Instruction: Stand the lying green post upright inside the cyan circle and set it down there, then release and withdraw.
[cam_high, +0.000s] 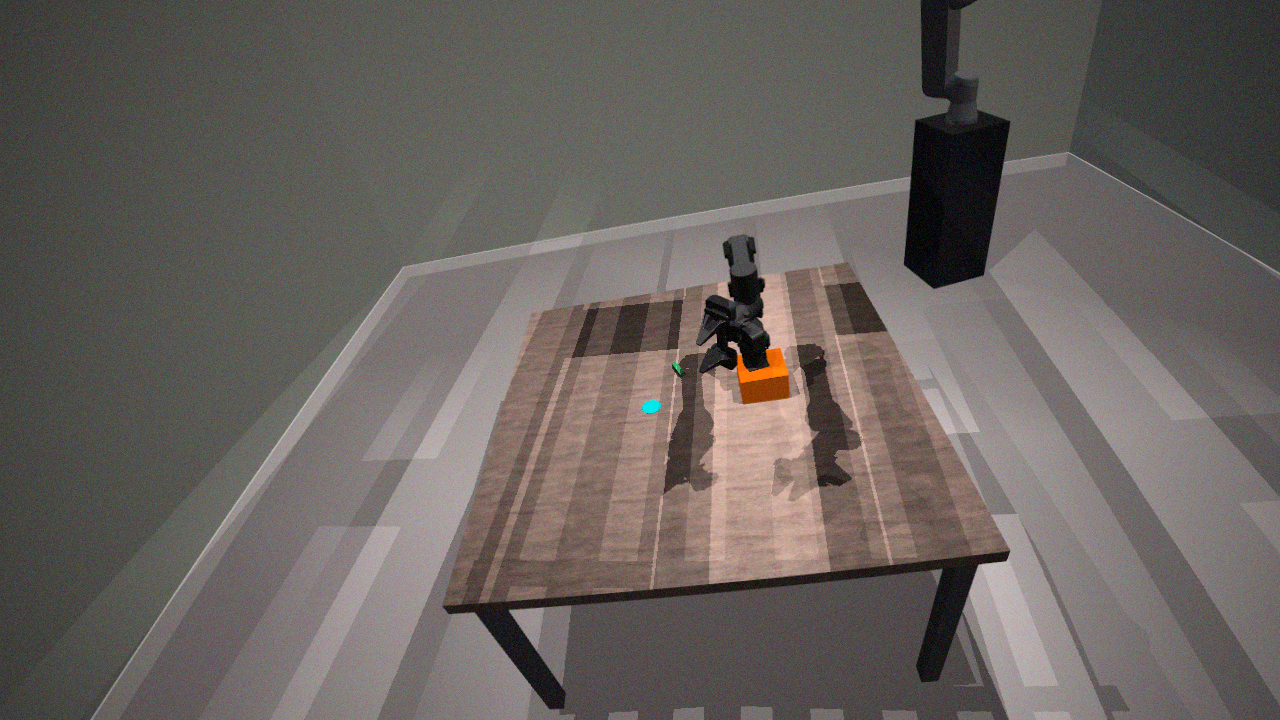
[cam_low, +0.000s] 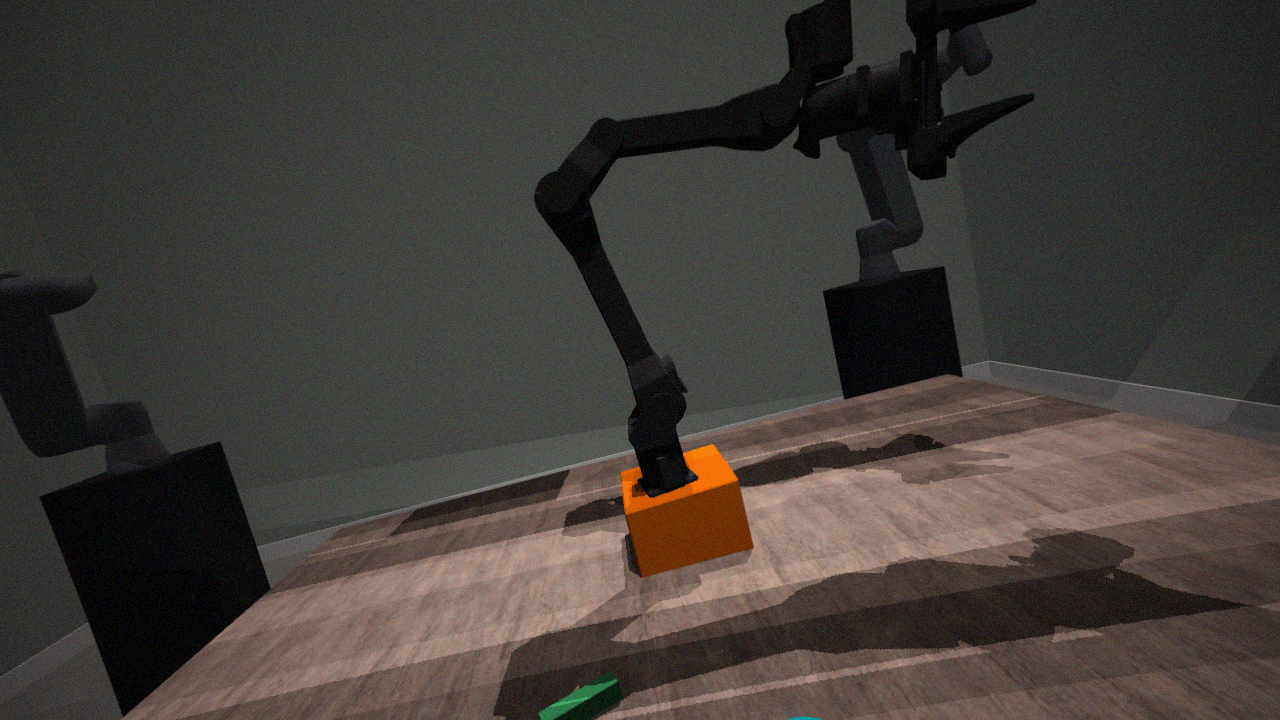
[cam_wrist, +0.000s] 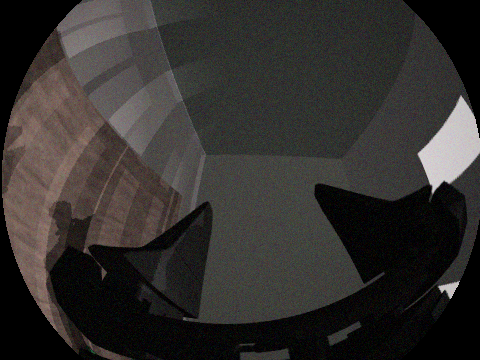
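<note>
The green post lies 55 cm to the right of my gripper tip, 45 cm below it and 1 cm behind it. The rest, counted from my gripper tip: cyan circle: 45 cm below, 41 cm to the right, 11 cm ahead.
</note>
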